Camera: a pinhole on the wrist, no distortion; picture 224 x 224 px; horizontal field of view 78.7 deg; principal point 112.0 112.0 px. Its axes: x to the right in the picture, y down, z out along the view. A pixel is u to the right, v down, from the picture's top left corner.
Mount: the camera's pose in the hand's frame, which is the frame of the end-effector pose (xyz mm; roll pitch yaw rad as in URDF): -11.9 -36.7 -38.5 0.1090 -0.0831 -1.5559
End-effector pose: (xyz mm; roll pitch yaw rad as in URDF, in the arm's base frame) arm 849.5 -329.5 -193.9 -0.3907 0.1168 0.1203
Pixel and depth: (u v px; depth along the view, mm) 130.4 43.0 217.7
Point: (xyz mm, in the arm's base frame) 725.0 -327.7 -3.8
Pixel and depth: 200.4 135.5 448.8
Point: 940.5 -418.5 315.5
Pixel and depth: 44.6 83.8 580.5
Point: 638.4 109.4 177.5
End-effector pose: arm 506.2 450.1 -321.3 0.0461 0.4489 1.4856
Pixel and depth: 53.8 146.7 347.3
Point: 393.9 626.3 -58.3
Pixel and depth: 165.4 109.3 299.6
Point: 653.1 507.0 -64.8
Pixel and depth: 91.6 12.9 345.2
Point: 469.4 301.5 55.0
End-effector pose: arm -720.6 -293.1 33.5 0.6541 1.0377 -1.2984
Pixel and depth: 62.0 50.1 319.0
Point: -756.0 -435.9 332.4
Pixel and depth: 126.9 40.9 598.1
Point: -1039.8 -518.5 559.3
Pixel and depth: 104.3 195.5 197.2
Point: -783.0 -472.1 25.4
